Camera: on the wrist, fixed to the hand. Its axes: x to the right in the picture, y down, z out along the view.
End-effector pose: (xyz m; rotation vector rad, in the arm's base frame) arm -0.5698 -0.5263 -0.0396 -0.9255 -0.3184 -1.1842
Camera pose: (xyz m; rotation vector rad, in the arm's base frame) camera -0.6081 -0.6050 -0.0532 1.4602 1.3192 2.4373
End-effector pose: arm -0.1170 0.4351 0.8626 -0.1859 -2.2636 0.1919
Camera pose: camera -0.0780 0.4132 0.9390 1.4110 -2.2514 -1.2179
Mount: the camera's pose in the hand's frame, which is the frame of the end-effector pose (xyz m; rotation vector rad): 0.0275 -0.0340 -0.0770 -0.5042 -0.5129 -1.5131
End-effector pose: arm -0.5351 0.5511 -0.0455 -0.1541 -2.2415 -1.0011
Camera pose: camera -0.5277 0.4693 -0.0124 -1.0247 1.6529 1.8034
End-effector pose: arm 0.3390 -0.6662 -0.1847 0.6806 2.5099 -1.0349
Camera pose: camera 0.2879 -0.6232 -0.1266 -1.6141 2.3170 -0.6272
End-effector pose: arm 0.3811 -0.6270 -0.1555 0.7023 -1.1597 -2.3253
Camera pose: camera 0.4018 -0.6703 -0.2299 -0.5197 -0.0672 2.1345
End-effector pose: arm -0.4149 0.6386 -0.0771 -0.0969 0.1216 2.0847
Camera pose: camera -0.3975 0.6692 -0.1583 0.0482 -0.6177 0.5368
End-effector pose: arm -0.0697 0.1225 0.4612 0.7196 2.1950 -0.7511
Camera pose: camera -0.1422 0.1595 0.4960 -1.4020 1.9666 -0.8036
